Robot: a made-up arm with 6 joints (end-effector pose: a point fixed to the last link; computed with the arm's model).
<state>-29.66 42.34 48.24 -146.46 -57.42 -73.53</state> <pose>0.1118 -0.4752 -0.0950 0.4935 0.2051 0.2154 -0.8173</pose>
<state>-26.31 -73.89 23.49 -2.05 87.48 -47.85</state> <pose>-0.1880 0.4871 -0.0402 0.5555 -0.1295 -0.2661 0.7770</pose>
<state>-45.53 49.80 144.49 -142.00 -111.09 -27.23</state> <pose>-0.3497 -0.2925 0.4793 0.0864 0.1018 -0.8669 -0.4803</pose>
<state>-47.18 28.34 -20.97 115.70 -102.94 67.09</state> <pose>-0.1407 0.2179 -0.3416 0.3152 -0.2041 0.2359 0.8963</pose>
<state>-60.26 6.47 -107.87 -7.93 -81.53 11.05</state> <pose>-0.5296 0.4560 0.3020 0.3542 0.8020 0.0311 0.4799</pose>
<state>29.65 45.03 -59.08 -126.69 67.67 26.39</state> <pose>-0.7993 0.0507 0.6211 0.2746 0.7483 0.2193 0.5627</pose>
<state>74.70 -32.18 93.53 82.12 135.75 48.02</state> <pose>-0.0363 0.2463 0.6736 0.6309 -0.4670 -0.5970 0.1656</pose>
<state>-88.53 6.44 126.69 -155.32 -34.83 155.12</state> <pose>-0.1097 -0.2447 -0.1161 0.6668 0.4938 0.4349 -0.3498</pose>
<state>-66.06 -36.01 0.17 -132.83 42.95 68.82</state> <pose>0.0942 0.7055 0.1791 0.5626 0.3948 -0.1654 0.7073</pose>
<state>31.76 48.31 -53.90 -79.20 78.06 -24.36</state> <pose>-0.9265 -0.1535 0.5490 0.3035 0.5671 -0.1838 0.7433</pose>
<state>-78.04 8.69 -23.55 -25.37 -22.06 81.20</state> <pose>0.1823 0.4956 -0.0681 0.0843 0.9323 -0.2883 -0.2015</pose>
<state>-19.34 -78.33 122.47 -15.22 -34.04 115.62</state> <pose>-0.2648 0.3380 0.5830 0.7302 -0.2534 -0.4951 -0.3968</pose>
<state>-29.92 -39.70 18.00 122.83 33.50 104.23</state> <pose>0.0566 0.3550 -0.0665 0.5165 0.7696 -0.3715 -0.0539</pose>
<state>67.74 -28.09 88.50 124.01 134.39 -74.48</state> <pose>-0.0606 -0.0964 0.6482 0.0982 0.9350 0.1490 0.3064</pose>
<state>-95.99 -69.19 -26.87 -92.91 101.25 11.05</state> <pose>-0.0664 0.6731 0.8973 0.3753 0.4126 -0.7768 0.2924</pose>
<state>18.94 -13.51 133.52 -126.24 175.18 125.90</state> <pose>-0.2940 -0.0381 0.6910 0.9926 0.0369 -0.1151 -0.0098</pose>
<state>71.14 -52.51 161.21 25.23 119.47 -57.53</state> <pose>0.3035 0.6978 0.2635 0.1681 -0.5282 -0.8311 0.0453</pose>
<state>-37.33 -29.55 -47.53 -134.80 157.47 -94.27</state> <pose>0.1497 0.8411 0.4303 0.9723 0.0504 -0.0181 -0.2276</pose>
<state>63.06 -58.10 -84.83 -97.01 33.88 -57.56</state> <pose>-0.1225 0.6962 -0.3392 0.7148 -0.3301 -0.4528 0.4183</pose>
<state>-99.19 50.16 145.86 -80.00 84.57 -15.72</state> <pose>0.0665 -0.4541 -0.2444 0.5931 -0.7631 0.0917 -0.2399</pose>
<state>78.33 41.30 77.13 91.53 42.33 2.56</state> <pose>-0.1726 -0.3053 0.4725 0.7748 -0.5015 0.1645 0.3481</pose>
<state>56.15 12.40 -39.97 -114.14 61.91 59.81</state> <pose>-0.6568 0.4189 0.5336 0.2797 0.7678 0.4437 0.3678</pose>
